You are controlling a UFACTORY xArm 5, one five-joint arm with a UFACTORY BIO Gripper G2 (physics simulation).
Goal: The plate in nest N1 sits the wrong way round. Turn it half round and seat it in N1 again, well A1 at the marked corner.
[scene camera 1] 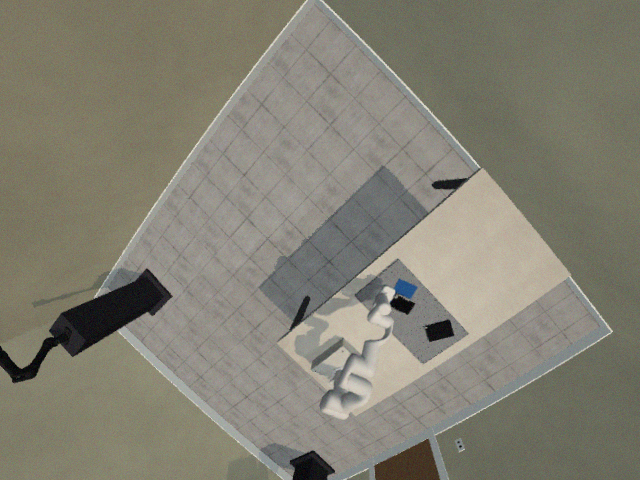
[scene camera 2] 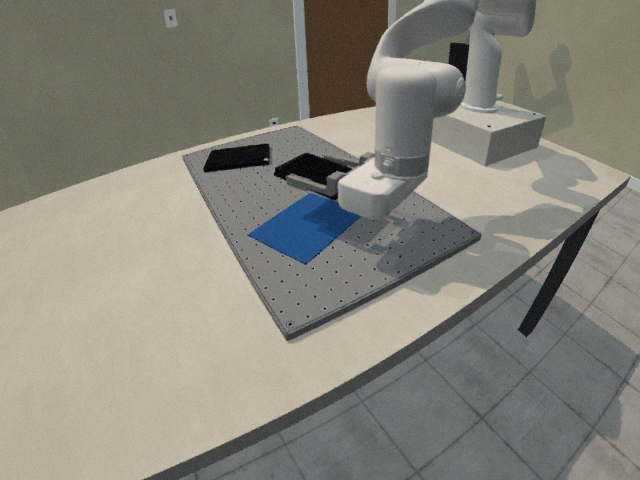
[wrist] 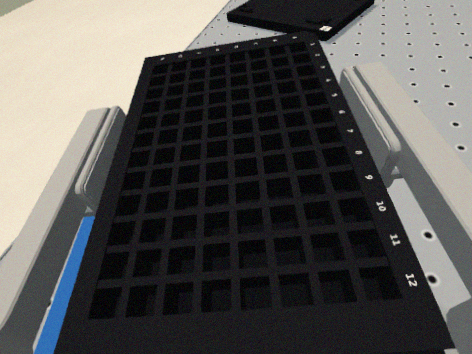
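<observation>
The black plate (scene camera 1: 402, 304) (scene camera 2: 311, 166) (wrist: 230, 172) is a grid of square wells. My gripper (scene camera 2: 309, 168) (wrist: 236, 135) is shut on its two long sides and holds it level above the grey board, beside the blue sheet. In the wrist view the plate's row letters run along the far edge and its numbers down the right side, 1 at the far right corner and 12 near me. Nest N1 (scene camera 1: 439, 330) (scene camera 2: 236, 157) (wrist: 300, 12), a low black holder, lies apart from the plate with no plate seen in it. A white mark (scene camera 2: 265, 159) (wrist: 325, 28) shows at one nest corner.
The blue sheet (scene camera 1: 405, 287) (scene camera 2: 294, 232) (wrist: 75, 280) lies flat on the perforated grey board (scene camera 1: 413, 322) (scene camera 2: 273, 279) (wrist: 440, 92). The board lies on the pale table (scene camera 1: 496, 227) (scene camera 2: 129, 320). The arm's box-shaped base (scene camera 2: 465, 139) stands behind the board.
</observation>
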